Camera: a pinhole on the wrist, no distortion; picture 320 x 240 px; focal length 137.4 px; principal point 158.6 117.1 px. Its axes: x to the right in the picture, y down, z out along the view. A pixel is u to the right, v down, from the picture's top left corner.
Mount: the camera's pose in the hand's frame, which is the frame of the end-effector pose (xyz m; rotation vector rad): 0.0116 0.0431 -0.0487 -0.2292 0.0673 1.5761
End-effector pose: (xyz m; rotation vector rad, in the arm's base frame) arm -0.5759 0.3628 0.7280 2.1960 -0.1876 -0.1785
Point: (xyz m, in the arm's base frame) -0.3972 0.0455 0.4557
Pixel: 97 13
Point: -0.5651 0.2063 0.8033
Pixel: 240 77
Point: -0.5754 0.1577 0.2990
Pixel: 36 84
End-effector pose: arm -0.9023 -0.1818 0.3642 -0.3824 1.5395 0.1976
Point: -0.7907 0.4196 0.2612
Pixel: 283 95
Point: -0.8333 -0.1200 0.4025
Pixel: 118 159
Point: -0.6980 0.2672 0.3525
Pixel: 225 116
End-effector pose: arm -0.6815 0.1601 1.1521 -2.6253 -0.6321 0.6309
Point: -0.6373 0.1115 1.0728
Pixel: 209 61
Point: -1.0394 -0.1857 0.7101
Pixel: 209 178
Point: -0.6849 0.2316 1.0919
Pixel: 19 44
